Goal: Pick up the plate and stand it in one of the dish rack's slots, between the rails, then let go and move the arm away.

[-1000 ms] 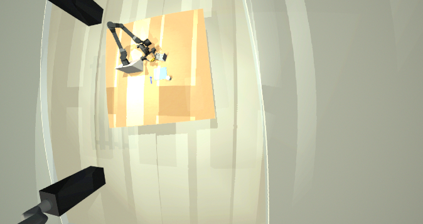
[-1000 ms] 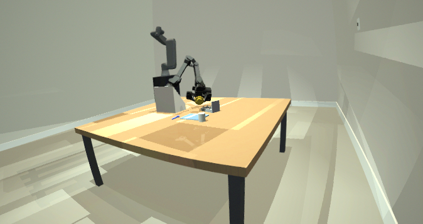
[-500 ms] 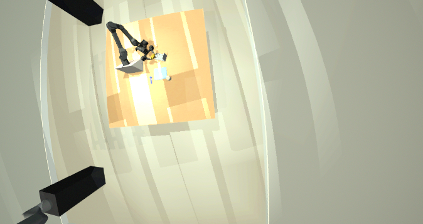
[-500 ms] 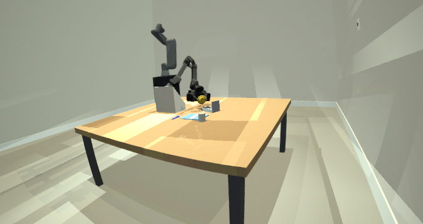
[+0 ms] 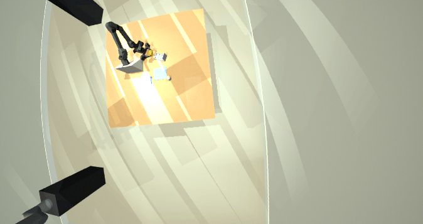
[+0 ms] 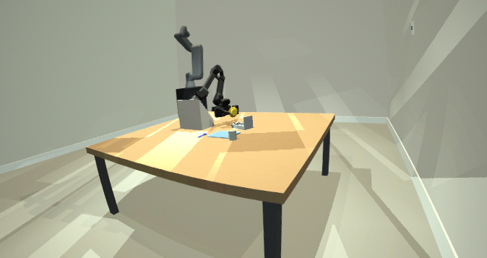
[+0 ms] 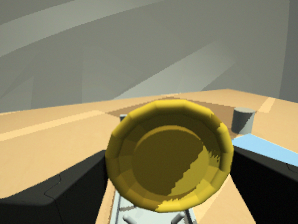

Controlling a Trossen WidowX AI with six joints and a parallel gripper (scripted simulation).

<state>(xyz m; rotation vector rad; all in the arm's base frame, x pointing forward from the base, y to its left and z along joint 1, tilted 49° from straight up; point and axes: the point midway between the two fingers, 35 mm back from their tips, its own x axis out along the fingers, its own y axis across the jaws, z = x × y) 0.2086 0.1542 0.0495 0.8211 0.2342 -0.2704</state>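
My gripper tip is now 60 mm short of the dish rack, 10 mm to the left of it and 70 mm above it. Also, from my gripper tip: plate 10 mm behind; then white cup 170 mm ahead, 260 mm to the right, 70 mm below.
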